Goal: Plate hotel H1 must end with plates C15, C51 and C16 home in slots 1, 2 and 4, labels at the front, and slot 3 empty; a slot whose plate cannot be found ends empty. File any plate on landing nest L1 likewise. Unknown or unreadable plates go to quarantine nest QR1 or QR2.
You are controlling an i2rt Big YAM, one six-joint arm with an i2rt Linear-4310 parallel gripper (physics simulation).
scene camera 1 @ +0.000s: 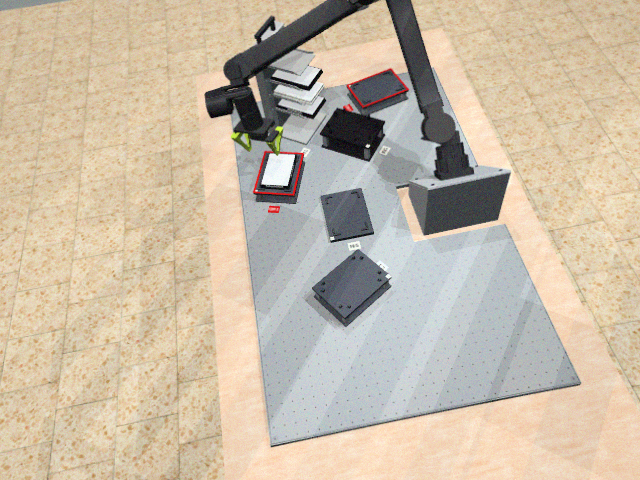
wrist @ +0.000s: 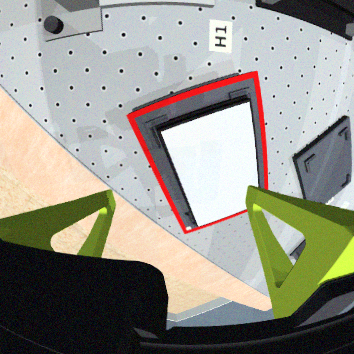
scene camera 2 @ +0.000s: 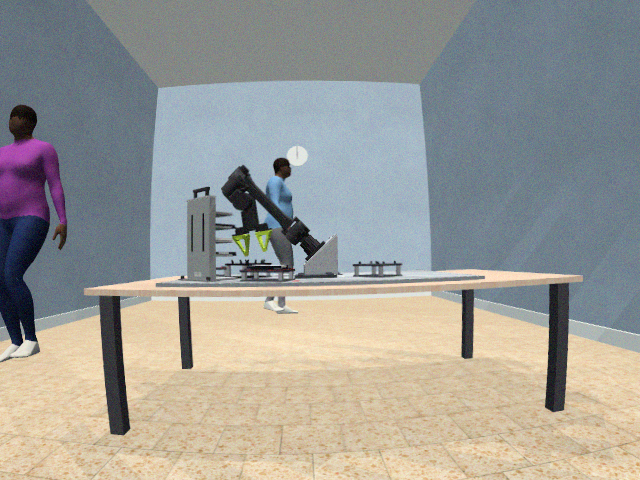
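Pixels of known places: gripper, fingertip midpoint: (scene camera 1: 264, 152) (wrist: 178, 195) (scene camera 2: 256, 253); arm's base, link origin: (scene camera 1: 453, 175) (scene camera 2: 316, 251).
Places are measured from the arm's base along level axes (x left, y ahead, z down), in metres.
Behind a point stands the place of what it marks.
A white-topped plate with a dark base (scene camera 1: 278, 169) {x -0.156, y 0.469, z 0.053 m} (wrist: 215, 165) {x -0.170, y 0.469, z 0.053 m} lies flat on a red-rimmed nest (scene camera 1: 279, 193) {x -0.077, y 0.473, z 0.066 m} (wrist: 200, 102) {x -0.223, y 0.450, z 0.067 m} beside hotel H1; no plate label is readable. My gripper (scene camera 1: 263, 151) {x -0.192, y 0.503, z 0.012 m} (scene camera 2: 254, 253) {x -0.192, y 0.503, z 0.012 m} (wrist: 178, 195) {x -0.192, y 0.503, z 0.012 m} is open and empty, above this nest and plate, with its green fingers wide apart. Hotel H1 (scene camera 1: 266, 98) {x -0.353, y 0.478, z -0.045 m} (scene camera 2: 201, 237) {x -0.405, y 0.470, z -0.052 m} is a grey tower with stacked shelves; several white-topped or dark-edged layers show, but I cannot tell every slot's content or read their labels. In the wrist view, the H1 label (wrist: 220, 36) {x -0.262, y 0.389, z 0.107 m} lies on the board.
A second red-rimmed nest (scene camera 1: 377, 87) {x -0.462, y 0.132, z 0.067 m} stands at the back, with no plate showing. A black raised stand (scene camera 1: 353, 129) {x -0.270, y 0.234, z 0.047 m} is beside the hotel. A low dark nest (scene camera 1: 346, 214) {x 0.008, y 0.293, z 0.096 m} (wrist: 327, 160) {x -0.027, y 0.297, z 0.095 m} and a raised dark nest (scene camera 1: 351, 285) {x 0.260, y 0.310, z 0.057 m} stand nearer the front. The arm's base block (scene camera 1: 460, 204) {x 0.091, y 0.002, z 0.011 m} is at the right.
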